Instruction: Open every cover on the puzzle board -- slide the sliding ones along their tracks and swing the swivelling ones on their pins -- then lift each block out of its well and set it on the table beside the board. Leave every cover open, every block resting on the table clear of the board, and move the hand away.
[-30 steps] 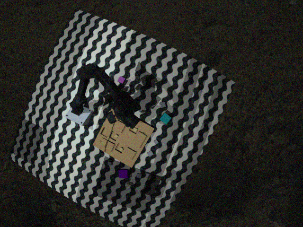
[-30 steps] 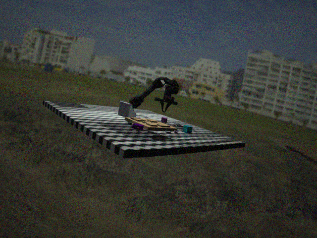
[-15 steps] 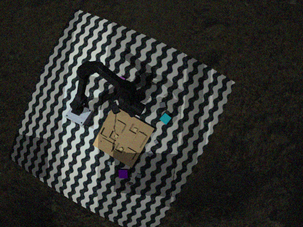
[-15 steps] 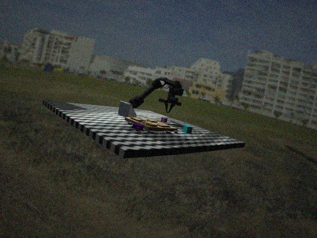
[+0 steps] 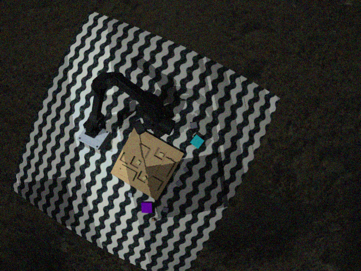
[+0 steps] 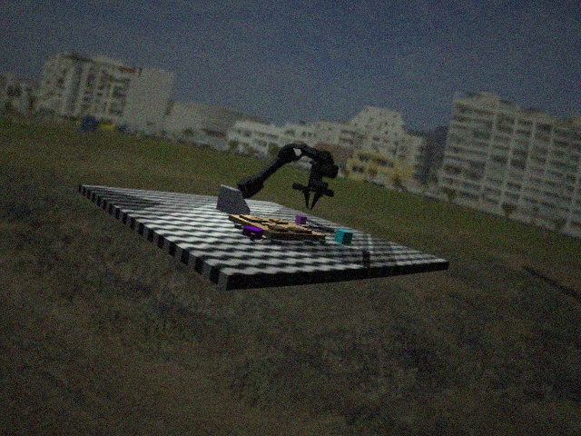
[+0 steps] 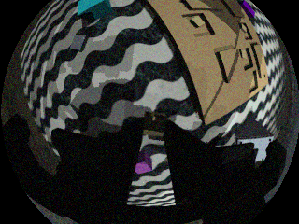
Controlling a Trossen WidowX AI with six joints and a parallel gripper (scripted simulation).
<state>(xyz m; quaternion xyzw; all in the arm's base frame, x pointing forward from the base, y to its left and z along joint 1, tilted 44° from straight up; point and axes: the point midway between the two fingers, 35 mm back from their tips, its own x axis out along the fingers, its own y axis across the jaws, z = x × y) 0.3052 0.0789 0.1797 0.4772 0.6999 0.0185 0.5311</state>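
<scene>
The tan puzzle board lies 24 cm to the right of my gripper tip, 8 cm below it and 3 cm ahead of it. From my gripper tip the other things lie so: grey bit 18 cm ahead, 9 cm below, 5 cm to the left; teal block 23 cm ahead, 7 cm below, 2 cm to the right; purple block 46 cm to the right, 12 cm ahead, 8 cm below.
</scene>
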